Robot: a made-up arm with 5 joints. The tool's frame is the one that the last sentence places.
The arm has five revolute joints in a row. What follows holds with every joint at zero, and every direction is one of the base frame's. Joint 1 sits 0.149 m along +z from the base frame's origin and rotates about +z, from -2.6 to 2.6 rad. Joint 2 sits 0.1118 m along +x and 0.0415 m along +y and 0.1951 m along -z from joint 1 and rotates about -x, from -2.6 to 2.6 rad. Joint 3 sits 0.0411 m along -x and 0.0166 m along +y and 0.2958 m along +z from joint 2 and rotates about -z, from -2.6 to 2.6 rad. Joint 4 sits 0.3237 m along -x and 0.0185 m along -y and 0.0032 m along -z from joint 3 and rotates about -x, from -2.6 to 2.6 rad. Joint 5 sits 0.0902 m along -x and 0.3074 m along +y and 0.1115 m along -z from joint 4 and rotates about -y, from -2.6 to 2.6 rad. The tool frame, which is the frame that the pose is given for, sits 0.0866 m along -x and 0.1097 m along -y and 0.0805 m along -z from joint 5; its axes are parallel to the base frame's.
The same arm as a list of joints. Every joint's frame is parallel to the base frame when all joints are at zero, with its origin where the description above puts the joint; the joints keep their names.
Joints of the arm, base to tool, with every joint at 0 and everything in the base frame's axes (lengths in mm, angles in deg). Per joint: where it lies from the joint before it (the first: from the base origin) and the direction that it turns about. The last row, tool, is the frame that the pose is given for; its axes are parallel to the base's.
joint 1: origin 0 0 149 axis +z
joint 2: origin 111.8 41.5 -195.1 axis -x
joint 3: origin -41.1 16.6 295.8 axis -z
joint 4: origin -323.7 -18.5 -3.2 axis -x
joint 5: origin -90.2 307.4 -111.5 axis -y
tool: origin -86.6 -109.7 -80.5
Joint limits (deg, base to tool): -148.97..148.97 -148.97..148.97 -148.97..148.97 -148.97..148.97 -148.97..148.97

